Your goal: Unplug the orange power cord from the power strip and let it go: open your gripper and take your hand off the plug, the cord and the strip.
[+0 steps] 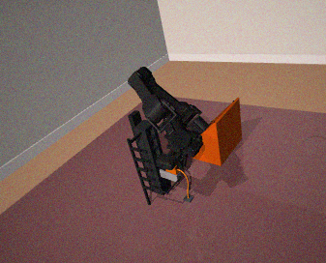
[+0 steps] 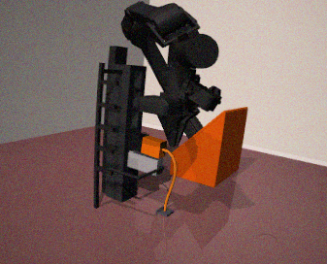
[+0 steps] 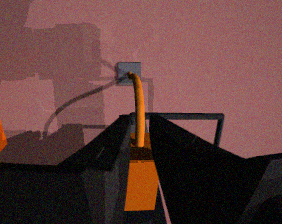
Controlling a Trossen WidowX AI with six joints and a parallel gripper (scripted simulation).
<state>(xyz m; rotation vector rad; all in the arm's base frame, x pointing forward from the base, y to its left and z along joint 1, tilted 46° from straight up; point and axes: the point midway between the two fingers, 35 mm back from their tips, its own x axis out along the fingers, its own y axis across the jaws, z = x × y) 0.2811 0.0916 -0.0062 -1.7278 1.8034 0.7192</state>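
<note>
My gripper tip is 7 cm to the left of the orange plug.
</note>
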